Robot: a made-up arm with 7 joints. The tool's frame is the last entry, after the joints. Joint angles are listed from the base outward. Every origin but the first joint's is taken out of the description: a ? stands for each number. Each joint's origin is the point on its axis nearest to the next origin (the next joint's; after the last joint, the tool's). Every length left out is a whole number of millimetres.
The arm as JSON. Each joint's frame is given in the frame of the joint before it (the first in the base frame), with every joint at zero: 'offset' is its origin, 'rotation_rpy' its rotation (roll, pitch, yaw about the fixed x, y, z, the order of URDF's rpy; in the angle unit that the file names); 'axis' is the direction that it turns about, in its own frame. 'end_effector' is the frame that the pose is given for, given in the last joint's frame.
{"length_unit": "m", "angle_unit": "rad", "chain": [
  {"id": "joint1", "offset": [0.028, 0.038, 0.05], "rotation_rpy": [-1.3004, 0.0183, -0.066], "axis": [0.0, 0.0, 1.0]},
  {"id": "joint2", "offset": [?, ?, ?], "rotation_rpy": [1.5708, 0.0, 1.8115], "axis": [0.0, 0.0, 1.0]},
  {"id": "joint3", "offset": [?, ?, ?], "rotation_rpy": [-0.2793, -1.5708, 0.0], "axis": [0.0, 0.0, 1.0]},
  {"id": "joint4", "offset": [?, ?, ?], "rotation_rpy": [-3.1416, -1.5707, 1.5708], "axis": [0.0, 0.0, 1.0]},
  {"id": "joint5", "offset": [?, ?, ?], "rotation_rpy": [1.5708, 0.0, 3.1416], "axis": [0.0, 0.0, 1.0]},
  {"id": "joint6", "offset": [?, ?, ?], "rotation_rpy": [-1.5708, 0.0, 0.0], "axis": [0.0, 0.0, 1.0]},
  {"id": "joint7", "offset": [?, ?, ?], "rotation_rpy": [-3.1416, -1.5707, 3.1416], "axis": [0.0, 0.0, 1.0]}
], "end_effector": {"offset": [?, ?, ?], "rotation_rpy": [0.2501, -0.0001, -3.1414]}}
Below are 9 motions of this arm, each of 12 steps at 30 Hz.
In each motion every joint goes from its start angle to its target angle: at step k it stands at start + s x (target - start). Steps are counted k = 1, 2, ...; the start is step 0. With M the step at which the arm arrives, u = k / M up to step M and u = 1 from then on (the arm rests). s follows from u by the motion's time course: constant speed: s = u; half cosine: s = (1 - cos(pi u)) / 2; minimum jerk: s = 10 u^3 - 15 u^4 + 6 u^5.
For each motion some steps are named. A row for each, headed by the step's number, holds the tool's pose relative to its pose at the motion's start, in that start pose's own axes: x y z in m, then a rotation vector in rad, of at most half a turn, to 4 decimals.
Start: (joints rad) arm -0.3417 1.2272 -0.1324 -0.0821 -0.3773 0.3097 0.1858
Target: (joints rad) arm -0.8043 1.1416 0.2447 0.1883 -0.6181 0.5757 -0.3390
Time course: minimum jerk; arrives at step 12
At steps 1, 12:
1: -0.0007 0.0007 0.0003 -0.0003 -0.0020 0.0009
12: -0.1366 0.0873 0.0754 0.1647 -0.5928 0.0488

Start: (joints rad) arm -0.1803 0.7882 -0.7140 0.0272 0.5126 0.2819 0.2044
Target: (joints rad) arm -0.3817 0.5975 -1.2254 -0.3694 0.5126 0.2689 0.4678
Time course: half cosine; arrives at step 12
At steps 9, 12:
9: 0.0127 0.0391 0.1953 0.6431 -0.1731 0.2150
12: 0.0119 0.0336 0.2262 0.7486 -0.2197 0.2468

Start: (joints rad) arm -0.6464 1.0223 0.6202 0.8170 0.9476 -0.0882 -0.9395
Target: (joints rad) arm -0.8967 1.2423 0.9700 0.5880 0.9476 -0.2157 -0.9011
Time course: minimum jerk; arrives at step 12
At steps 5, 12:
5: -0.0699 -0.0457 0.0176 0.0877 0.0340 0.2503
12: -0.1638 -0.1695 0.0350 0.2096 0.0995 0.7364

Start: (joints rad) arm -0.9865 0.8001 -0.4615 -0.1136 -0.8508 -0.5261 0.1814
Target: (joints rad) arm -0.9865 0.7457 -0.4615 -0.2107 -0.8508 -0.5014 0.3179
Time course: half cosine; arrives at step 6
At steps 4, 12:
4: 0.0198 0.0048 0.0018 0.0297 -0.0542 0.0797
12: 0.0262 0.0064 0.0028 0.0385 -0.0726 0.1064

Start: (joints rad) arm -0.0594 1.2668 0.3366 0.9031 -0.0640 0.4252 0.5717
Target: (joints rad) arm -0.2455 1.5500 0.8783 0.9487 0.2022 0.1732 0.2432
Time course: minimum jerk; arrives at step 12
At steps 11, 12:
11: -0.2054 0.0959 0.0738 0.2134 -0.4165 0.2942
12: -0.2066 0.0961 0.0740 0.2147 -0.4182 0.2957

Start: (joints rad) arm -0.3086 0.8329 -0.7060 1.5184 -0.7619 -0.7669 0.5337
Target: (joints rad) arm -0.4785 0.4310 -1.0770 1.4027 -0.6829 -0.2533 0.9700
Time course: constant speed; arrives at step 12
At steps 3, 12:
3: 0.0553 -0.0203 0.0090 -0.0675 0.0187 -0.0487
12: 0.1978 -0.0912 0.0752 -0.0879 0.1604 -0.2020

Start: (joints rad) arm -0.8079 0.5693 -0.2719 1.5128 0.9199 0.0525 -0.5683
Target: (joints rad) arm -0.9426 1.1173 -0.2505 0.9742 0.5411 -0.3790 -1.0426
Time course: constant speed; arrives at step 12
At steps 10, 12:
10: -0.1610 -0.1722 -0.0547 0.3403 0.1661 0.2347
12: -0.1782 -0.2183 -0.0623 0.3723 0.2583 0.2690

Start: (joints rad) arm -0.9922 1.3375 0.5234 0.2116 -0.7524 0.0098 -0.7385
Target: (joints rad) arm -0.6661 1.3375 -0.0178 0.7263 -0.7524 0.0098 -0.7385
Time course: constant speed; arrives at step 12
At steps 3, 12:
3: 0.0215 -0.0392 -0.0565 -0.2362 -0.1190 0.0008
12: 0.0930 -0.2294 -0.1356 -0.9969 -0.3543 -0.0009

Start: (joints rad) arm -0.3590 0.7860 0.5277 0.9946 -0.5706 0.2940 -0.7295
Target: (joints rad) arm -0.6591 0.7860 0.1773 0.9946 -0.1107 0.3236 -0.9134
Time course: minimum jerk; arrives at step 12
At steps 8, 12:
8: 0.0623 0.0657 0.0054 -0.2904 0.3512 -0.3088
12: 0.0778 0.0804 0.0115 -0.3633 0.4561 -0.3759

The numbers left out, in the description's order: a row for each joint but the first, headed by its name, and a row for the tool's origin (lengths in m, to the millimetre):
joint2: -0.031 0.017 0.0
joint3: 0.281 -0.058 0.0
joint4: 0.045 -0.016 0.0
joint5: -0.033 0.158 0.0
joint6: 0.023 -0.02 0.0
joint7: -0.003 -0.065 0.0
tool: -0.009 -0.034 0.0

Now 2 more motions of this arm.
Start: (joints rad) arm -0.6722 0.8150 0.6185 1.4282 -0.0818 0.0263 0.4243
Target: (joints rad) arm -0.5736 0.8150 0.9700 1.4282 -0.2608 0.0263 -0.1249
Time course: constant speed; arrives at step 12
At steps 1, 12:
1: -0.0012 0.0001 -0.0019 -0.0200 -0.0428 -0.0289
12: -0.0215 0.0022 -0.0141 -0.1122 -0.5573 -0.3108

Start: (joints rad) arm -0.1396 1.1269 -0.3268 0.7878 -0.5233 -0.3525 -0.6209
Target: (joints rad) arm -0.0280 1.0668 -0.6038 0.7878 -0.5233 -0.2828 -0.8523
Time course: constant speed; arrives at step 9
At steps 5, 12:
5: 0.0586 -0.0170 -0.0386 -0.1509 -0.1207 -0.2730
12: 0.1056 -0.0391 -0.0639 -0.2661 -0.2287 -0.4884

